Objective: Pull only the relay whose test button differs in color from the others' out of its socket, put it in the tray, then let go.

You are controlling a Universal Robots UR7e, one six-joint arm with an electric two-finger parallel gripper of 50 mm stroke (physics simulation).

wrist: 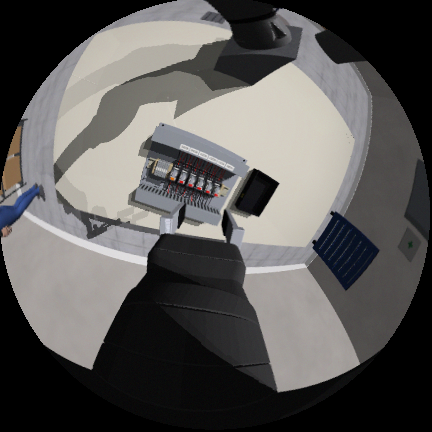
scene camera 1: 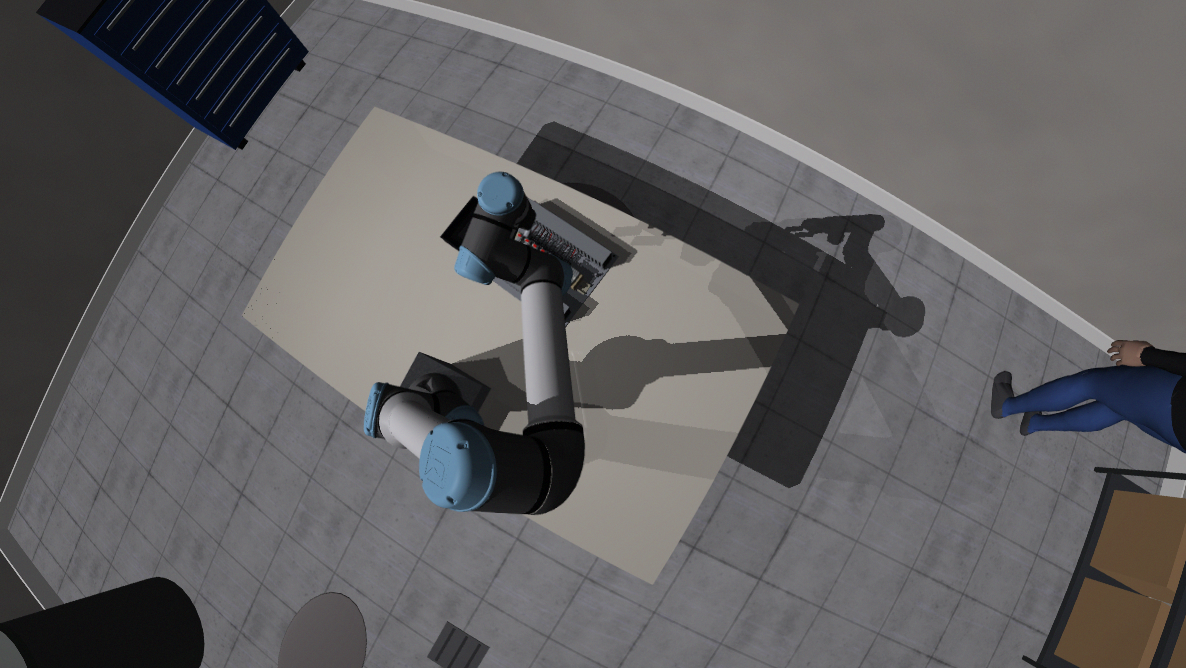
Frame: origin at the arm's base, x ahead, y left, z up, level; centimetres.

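Seen in the pictures: gripper, fingertip midpoint: (wrist: 203, 213); arm's base at its link origin: (wrist: 262, 36).
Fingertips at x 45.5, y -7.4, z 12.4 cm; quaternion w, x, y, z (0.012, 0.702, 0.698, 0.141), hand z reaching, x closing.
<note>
Pixels of each thing's top centre, then the offset from my fingertips to it. Level surfaces: height alone.
- relay with an orange test button, top centre: (wrist: 172, 175) dx +1.2, dy -6.5, dz -21.9 cm
- black tray at its top centre: (scene camera 1: 469, 224) (wrist: 258, 195) dx +4.8, dy +24.2, dz -25.4 cm
- beige table top at its surface level: dz -28.9 cm
A row of several relays with clear bodies sits in sockets on a grey panel (scene camera 1: 580, 234) (wrist: 175, 132). In the wrist view the relay with an orange test button (wrist: 173, 176) is at the left end of the row, beside a beige terminal part. The other relays (wrist: 200, 184) show red buttons. A black tray (scene camera 1: 456, 224) (wrist: 262, 194) lies close to the panel's end, on the far side from the orange-button relay, and looks empty. My gripper (wrist: 203, 213) is open with nothing between its fingers, high above the panel. The arm hides it in the scene view.
The panel and tray rest on a beige table top (scene camera 1: 348, 207) (wrist: 300, 150). The arm's base (scene camera 1: 444, 377) (wrist: 257, 57) stands on the table. A blue drawer cabinet (scene camera 1: 190, 58) (wrist: 345, 250) and a person in blue trousers (scene camera 1: 1103, 398) (wrist: 17, 207) are beyond it.
</note>
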